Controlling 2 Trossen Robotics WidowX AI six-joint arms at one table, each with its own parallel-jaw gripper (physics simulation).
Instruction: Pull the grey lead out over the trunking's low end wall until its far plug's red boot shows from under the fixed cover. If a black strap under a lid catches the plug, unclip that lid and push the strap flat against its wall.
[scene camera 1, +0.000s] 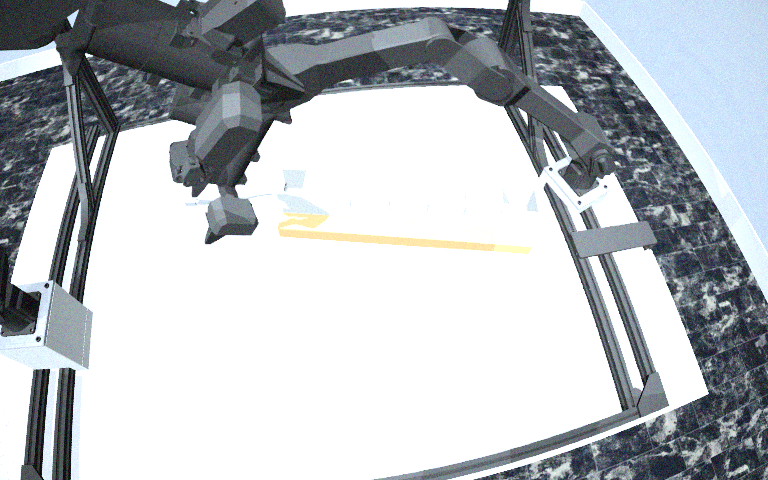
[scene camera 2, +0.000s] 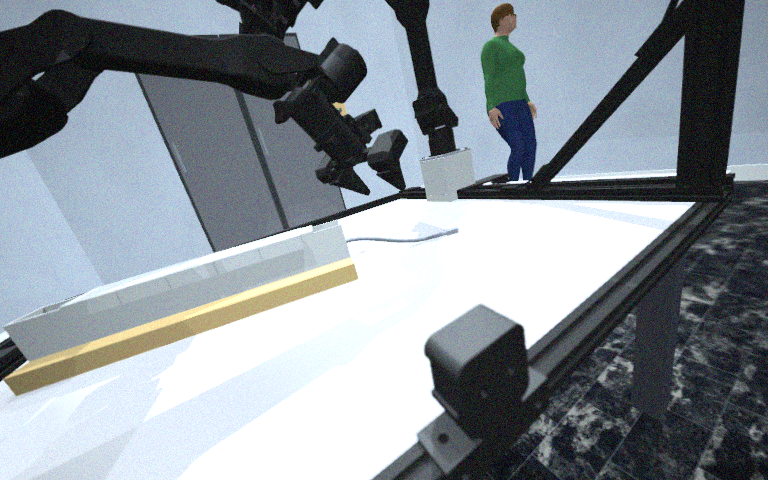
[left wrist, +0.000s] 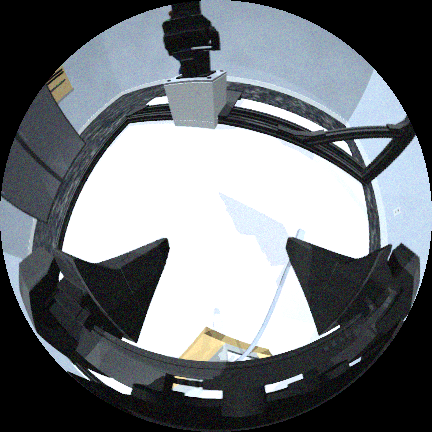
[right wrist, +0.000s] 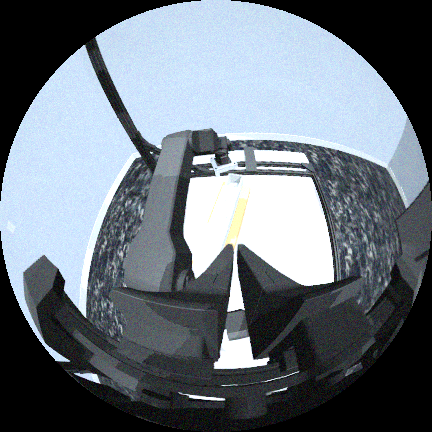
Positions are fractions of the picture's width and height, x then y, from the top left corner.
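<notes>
In scene camera 1 you'd see my right gripper (scene camera 1: 0.39, 0.19), which is shut and holding nothing, plus my left gripper (scene camera 1: 0.26, 0.46) and a trunking (scene camera 1: 0.39, 0.46). Scene camera 2 gives me my left gripper (scene camera 2: 0.50, 0.40) again, and the trunking (scene camera 2: 0.07, 0.73) is there too. The left wrist view has the trunking (left wrist: 0.49, 0.80) along with my left gripper (left wrist: 0.53, 0.57). And in the right wrist view it's my right gripper (right wrist: 0.54, 0.58) and that same trunking (right wrist: 0.54, 0.54).
</notes>
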